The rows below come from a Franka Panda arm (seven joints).
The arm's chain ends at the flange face. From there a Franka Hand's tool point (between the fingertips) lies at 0.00 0.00 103.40 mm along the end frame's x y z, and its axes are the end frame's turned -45 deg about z.
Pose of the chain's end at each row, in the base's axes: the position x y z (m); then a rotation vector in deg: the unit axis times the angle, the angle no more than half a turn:
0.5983, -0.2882, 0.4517, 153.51, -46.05, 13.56
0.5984, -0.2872, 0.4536, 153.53, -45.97, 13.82
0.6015, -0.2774, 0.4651, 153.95, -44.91, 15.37
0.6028, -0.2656, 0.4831, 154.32, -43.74, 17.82
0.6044, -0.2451, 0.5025, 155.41, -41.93, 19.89
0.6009, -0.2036, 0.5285, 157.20, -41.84, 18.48
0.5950, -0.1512, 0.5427, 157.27, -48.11, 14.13
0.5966, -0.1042, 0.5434, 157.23, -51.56, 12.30
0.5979, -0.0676, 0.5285, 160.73, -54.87, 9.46
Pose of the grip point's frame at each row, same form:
0.6048, -0.3254, 0.3555, 157.79, 16.03, 2.12
0.6052, -0.3245, 0.3574, 157.72, 16.11, 2.36
0.6105, -0.3148, 0.3691, 157.38, 17.20, 3.89
0.6151, -0.3032, 0.3876, 156.77, 18.35, 6.24
0.6199, -0.2818, 0.4071, 156.62, 20.34, 8.49
0.6155, -0.2373, 0.4318, 158.41, 21.12, 7.97
0.6038, -0.1817, 0.4443, 161.64, 15.54, 4.72
0.6031, -0.1327, 0.4442, 163.24, 12.40, 3.49
0.6030, -0.0881, 0.4273, 168.05, 10.72, 3.08

